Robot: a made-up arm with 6 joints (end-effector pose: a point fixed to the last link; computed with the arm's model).
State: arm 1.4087 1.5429 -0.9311 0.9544 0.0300 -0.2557
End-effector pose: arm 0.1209 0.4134 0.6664 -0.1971 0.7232 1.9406
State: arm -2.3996 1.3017 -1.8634 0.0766 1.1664 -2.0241
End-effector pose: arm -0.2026 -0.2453 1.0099 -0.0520 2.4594 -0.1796
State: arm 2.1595 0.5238 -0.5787 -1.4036 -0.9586 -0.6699
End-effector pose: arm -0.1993 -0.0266 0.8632 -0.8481 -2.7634 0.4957
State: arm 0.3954 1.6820 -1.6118 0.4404 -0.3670 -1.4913
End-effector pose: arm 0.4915 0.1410 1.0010 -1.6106 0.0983 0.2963
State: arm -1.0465 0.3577 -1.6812 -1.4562 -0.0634 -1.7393
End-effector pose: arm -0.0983 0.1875 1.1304 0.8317 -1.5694 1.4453
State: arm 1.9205 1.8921 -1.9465 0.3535 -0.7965 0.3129
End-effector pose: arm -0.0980 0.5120 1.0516 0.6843 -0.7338 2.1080
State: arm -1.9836 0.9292 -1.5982 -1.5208 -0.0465 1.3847
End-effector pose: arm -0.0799 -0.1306 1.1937 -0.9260 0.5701 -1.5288
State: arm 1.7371 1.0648 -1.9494 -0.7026 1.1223 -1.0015
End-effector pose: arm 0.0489 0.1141 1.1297 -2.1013 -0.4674 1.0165
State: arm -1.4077 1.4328 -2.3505 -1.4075 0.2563 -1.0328
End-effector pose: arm 0.0183 -0.2380 1.2729 1.1105 -2.2751 1.4602
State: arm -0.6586 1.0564 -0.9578 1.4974 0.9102 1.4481
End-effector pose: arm 0.2517 -0.0860 0.8224 2.3846 -0.3515 0.4277
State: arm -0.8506 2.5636 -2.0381 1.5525 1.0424 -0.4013
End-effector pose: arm 0.5052 -0.4766 0.5351 0.9896 0.1204 0.7068
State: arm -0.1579 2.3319 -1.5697 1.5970 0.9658 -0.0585
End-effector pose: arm 0.5818 -0.0321 0.5093 1.4937 0.5961 0.9991
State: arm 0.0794 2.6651 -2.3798 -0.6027 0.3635 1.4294
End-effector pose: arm 0.7459 -0.0578 0.5788 0.3340 0.4888 0.4132
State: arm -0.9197 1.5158 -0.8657 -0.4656 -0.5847 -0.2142
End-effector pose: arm 0.2976 -0.4051 0.7816 -0.9246 0.8047 -0.0907
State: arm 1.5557 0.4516 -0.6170 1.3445 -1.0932 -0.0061
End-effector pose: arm 0.1798 0.0463 0.8375 1.0948 -0.3250 1.1237
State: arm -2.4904 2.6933 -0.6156 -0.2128 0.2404 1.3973
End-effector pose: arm -0.1687 -0.0696 0.2415 2.7171 -0.2902 -1.4612
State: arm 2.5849 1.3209 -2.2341 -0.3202 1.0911 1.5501
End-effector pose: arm -0.1356 0.1558 1.0916 0.5701 0.9567 2.7095
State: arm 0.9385 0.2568 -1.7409 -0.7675 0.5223 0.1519
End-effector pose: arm -0.1437 -0.3432 1.0806 -0.6058 -0.8425 0.4455
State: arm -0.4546 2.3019 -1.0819 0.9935 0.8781 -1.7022
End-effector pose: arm 0.4264 -0.1530 0.3968 -0.1001 1.0916 1.6269
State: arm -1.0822 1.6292 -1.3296 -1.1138 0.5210 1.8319
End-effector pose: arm 0.1095 -0.5028 0.7988 0.4280 0.2876 -0.9559
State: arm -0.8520 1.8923 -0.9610 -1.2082 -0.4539 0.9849
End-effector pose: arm 0.3768 -0.4152 0.5712 -0.1266 0.8235 0.3861
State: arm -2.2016 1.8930 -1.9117 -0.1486 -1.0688 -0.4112
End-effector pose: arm -0.3058 -0.4190 1.0955 -1.4227 0.9791 -1.8272
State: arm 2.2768 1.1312 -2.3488 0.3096 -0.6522 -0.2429
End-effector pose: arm 0.1453 -0.0858 1.2884 1.2629 -1.4329 1.4066
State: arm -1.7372 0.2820 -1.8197 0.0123 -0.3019 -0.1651
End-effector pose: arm 0.0184 0.4160 1.0912 -2.0081 -0.2733 -1.5101
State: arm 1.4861 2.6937 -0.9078 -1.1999 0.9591 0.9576
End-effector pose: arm 0.1594 0.2900 0.2776 -2.3772 1.6314 0.7102
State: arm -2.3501 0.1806 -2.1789 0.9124 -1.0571 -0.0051
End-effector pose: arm 0.2810 0.5065 0.8832 -2.6559 -1.3684 -0.4646
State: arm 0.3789 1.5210 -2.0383 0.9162 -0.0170 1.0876
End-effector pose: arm 0.3837 0.0879 1.1252 1.3600 -0.6443 1.2727
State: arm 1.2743 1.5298 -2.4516 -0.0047 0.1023 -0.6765
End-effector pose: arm 0.0773 0.1700 1.2907 -0.8987 -1.0751 0.9481
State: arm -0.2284 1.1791 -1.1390 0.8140 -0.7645 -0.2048
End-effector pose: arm 0.2713 -0.2397 0.9889 -0.1689 -0.4517 -0.1881
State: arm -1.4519 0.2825 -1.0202 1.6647 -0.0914 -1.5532
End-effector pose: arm -0.0740 -0.0153 1.0274 -0.8557 0.0061 -1.1041
